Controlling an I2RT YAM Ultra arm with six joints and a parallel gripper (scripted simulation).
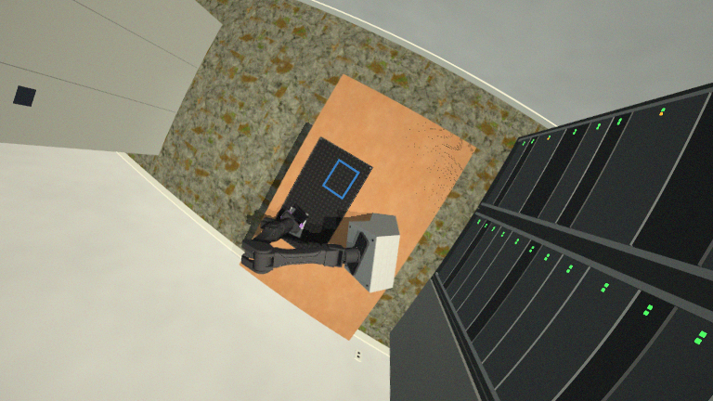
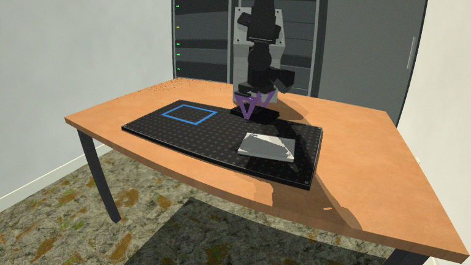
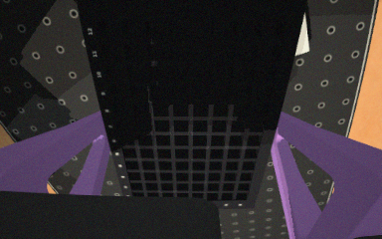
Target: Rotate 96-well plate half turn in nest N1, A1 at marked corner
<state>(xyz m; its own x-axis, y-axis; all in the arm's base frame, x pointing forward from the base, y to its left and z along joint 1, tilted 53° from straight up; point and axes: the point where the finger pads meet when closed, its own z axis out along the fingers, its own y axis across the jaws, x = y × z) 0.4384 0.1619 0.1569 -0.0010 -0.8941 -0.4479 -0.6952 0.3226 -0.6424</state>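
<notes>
Right now the plate nest N1 is 10 mm ahead of my hand, 60 mm to the left of it and 90 mm below it. The rest, counted from my hand: black 96-well plate: right at my hand; A1 mark: 30 mm ahead, 150 mm to the left, 90 mm below.
</notes>
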